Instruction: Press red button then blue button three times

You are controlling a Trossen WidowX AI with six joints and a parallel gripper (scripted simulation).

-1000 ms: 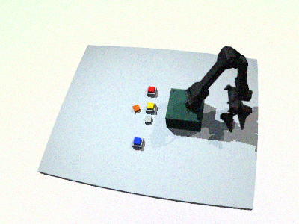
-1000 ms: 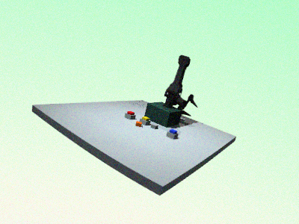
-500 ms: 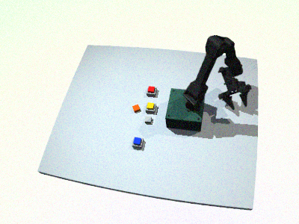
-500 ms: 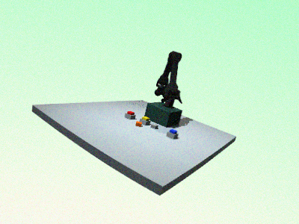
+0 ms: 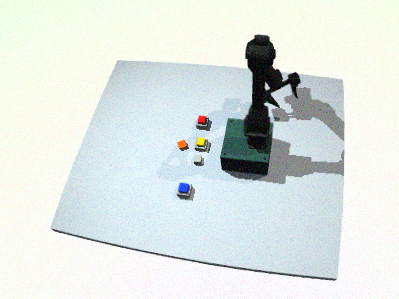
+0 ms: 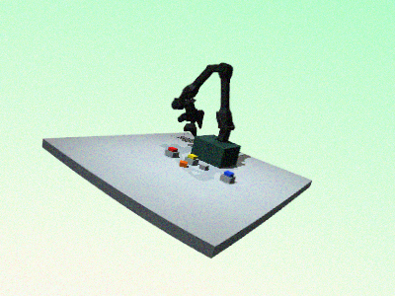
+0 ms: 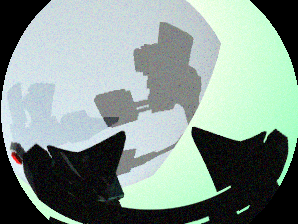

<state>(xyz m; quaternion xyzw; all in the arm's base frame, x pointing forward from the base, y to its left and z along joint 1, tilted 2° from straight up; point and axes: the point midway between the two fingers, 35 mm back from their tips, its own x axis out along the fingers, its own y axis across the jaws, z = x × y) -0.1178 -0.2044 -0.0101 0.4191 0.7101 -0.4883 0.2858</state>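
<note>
Right now my gripper tip is 350 mm short of the red button, 40 mm to the right of it and 40 mm above it. From my gripper tip the other things lie so: grey block (370 mm ahead, 220 mm to the left, 60 mm below); orange block (430 mm ahead, 150 mm to the left, 60 mm below); yellow button (350 mm ahead, 150 mm to the left, 40 mm below).
</note>
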